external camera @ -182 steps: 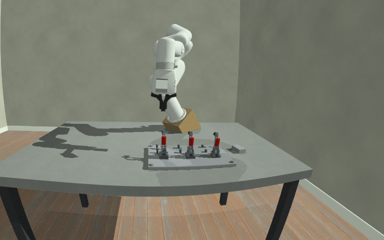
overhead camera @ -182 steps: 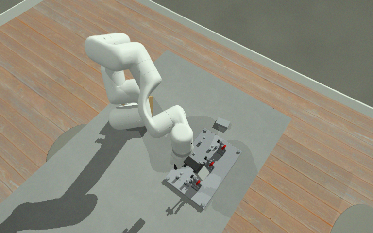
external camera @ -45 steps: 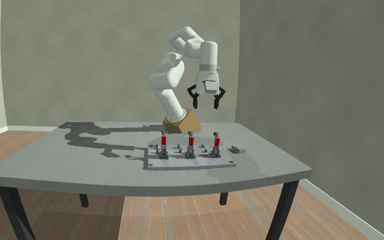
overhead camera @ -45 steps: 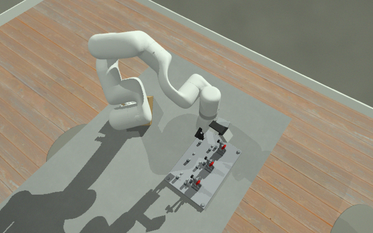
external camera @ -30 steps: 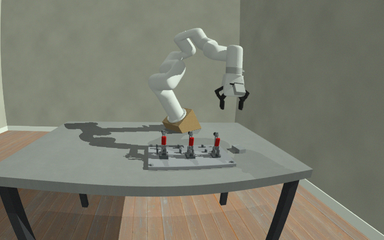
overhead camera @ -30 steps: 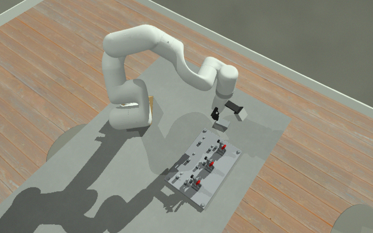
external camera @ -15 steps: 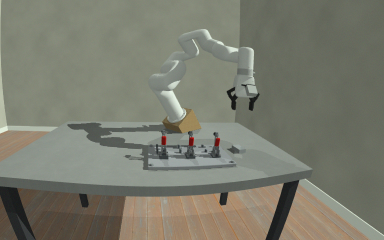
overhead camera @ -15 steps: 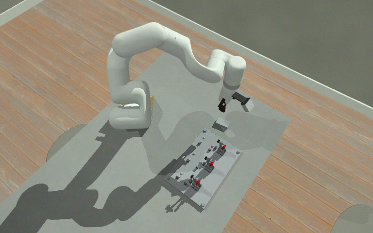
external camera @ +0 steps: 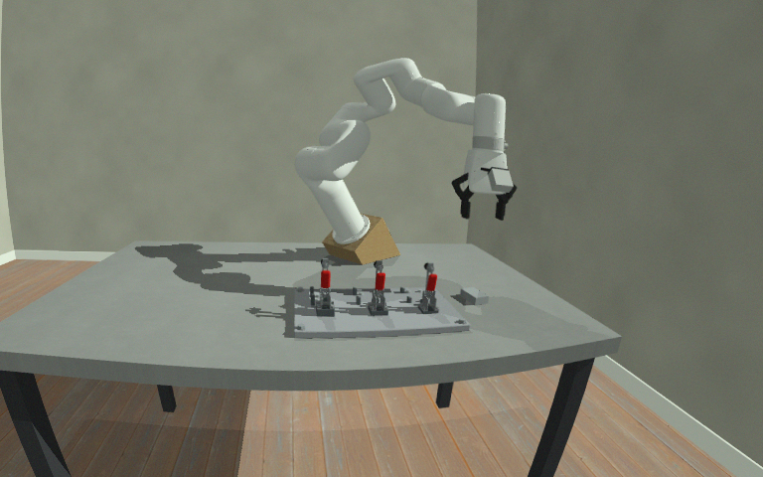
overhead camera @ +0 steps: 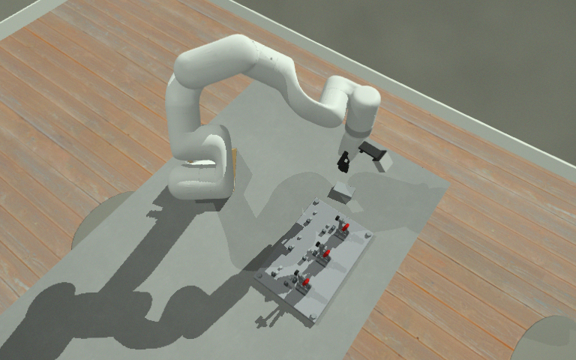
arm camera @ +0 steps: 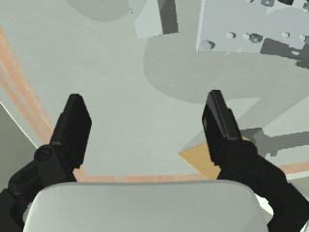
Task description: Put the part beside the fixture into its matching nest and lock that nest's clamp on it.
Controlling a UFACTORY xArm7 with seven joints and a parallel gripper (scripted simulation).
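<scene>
The part is 200 mm below my hand. From my hand the other things lie so: fixture plate: 260 mm to the right, 210 mm below, 30 mm ahead.
</scene>
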